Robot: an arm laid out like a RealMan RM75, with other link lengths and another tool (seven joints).
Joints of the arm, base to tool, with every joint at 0 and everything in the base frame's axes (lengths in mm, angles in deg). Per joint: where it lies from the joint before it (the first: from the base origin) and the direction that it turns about. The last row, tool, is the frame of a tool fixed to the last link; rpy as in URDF.
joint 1: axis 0 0 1 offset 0 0 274.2
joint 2: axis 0 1 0 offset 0 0 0
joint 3: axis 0 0 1 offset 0 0 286.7
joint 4: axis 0 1 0 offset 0 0 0
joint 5: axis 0 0 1 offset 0 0 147
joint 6: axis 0 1 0 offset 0 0 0
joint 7: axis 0 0 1 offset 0 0 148.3
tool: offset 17 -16 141 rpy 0 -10.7 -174.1
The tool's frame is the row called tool.
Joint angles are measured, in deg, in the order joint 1, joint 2, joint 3, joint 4, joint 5, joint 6, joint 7. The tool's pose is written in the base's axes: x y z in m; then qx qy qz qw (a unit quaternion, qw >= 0). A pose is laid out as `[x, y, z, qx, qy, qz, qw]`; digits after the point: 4 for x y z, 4 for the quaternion.
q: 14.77, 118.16, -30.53, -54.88, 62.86, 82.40, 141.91
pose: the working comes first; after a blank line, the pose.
Where each joint sits with the arm in this pose, in the base's axes (m; each line is computed from the numbers above, not from the rounded line before):
joint 1: 0.0000 0.0000 0.2742
joint 2: 0.0000 0.0000 0.2742
joint 3: 0.2444 0.0644 0.1389
joint 4: 0.2444 0.0644 0.1389
joint 5: 0.3482 0.1550 0.1903
joint 6: 0.3482 0.1550 0.1903
joint 7: 0.3396 0.2574 0.0834
the tool: 0.3180 0.3680 -0.0045

[0.3180, 0.3680, -0.0045, -0.5483, 0.7015, 0.3629, 0.2748]
